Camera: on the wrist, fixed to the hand. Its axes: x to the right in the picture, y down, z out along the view.
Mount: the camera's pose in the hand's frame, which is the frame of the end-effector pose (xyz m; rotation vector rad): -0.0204 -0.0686 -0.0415 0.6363 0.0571 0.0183
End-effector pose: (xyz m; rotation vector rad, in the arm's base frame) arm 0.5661 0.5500 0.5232 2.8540 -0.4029 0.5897
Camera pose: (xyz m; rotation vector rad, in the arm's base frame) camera 0.5540 0.6295 0.5427 -2.6222 0.2031 -0.7246
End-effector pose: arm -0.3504 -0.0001 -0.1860 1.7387 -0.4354 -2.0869
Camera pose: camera -0.3130 0.0702 -0.2084 2.0993 -1.1936 -2.0051
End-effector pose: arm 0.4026 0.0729 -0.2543 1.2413 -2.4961 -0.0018
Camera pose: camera 0.4798 0.0528 -0.2324 1.4068 -2.5386 0.8774
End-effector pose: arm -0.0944 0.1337 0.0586 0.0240 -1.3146 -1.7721
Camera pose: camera -0.1054 0.1177 -0.0218 0.4099 -1.7748 -1.2631
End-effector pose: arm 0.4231 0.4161 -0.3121 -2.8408 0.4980 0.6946
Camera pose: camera 0.4480 0.4753 -0.2600 -2.2615 0.6215 0.3665
